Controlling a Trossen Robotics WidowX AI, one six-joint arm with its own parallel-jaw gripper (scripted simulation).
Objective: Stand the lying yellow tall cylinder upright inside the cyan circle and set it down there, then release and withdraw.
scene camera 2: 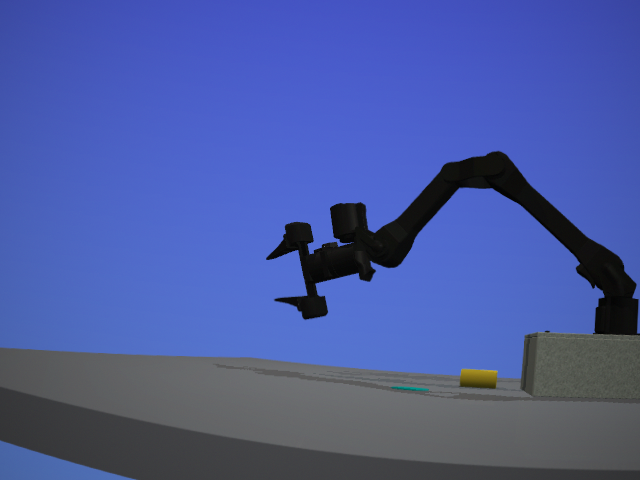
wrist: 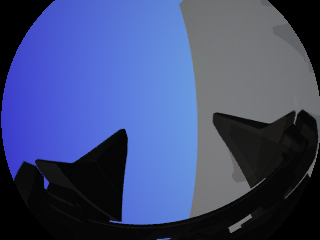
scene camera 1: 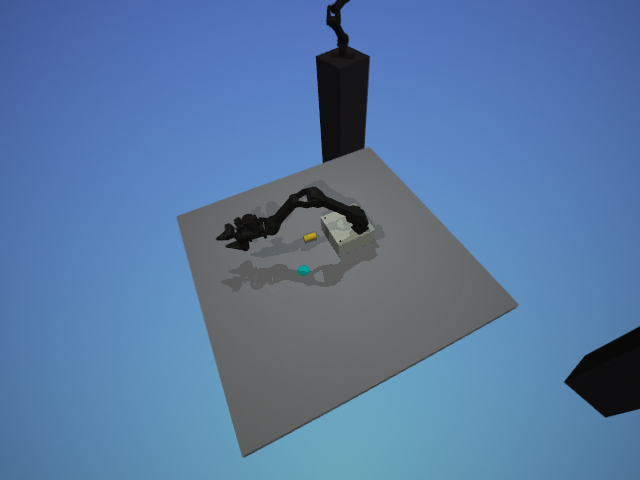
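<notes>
Open and holding nothing, the gripper (scene camera 2: 271, 279) can also be seen in the wrist view (wrist: 171, 125).
</notes>
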